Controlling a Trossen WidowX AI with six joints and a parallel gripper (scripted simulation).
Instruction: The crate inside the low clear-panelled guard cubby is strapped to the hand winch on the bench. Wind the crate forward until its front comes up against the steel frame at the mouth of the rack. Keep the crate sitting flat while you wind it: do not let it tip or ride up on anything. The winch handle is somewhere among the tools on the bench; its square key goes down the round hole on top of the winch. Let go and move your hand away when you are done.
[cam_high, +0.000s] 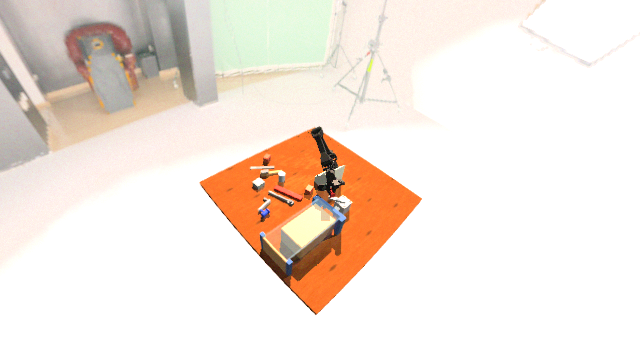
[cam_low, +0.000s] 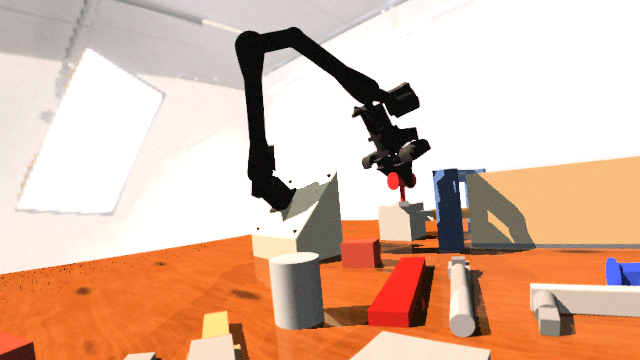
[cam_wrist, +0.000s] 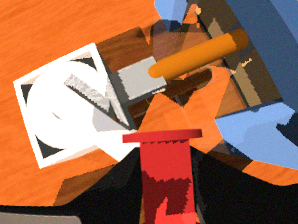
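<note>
Right now the frame is 100 mm ahead of my gripper tip, 60 mm to the left of it and 30 mm below it. Also, from my gripper tip: winch: 100 mm below, 70 mm behind, 60 mm to the left; red knob: 20 mm to the right, 10 mm behind; red bar: 300 mm to the right, 120 mm below, 120 mm ahead.
</note>
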